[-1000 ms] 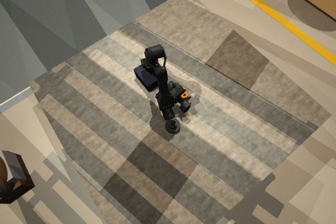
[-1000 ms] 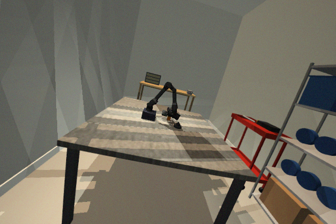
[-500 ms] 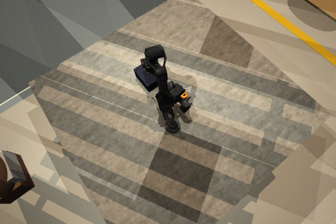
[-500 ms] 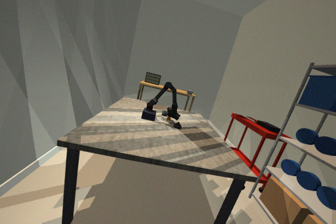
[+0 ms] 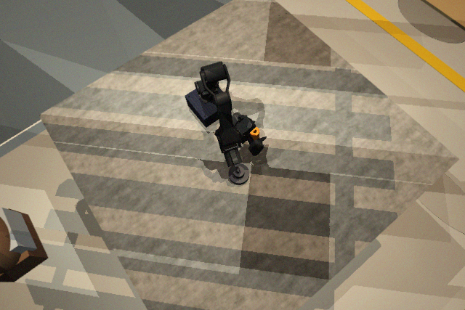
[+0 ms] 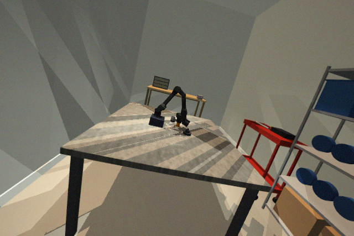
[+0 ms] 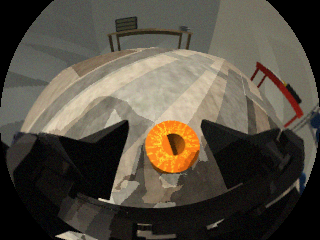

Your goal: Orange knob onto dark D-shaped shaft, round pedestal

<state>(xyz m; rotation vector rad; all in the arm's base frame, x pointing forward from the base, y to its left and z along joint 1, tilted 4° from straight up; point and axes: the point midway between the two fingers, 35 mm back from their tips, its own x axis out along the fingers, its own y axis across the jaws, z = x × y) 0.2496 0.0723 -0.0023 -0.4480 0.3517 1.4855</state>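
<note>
My gripper tip is 30 mm to the left of the orange knob and 10 mm above it. The rest, counted from my gripper tip: round pedestal 180 mm to the right, 100 mm ahead, 10 mm below.
</note>
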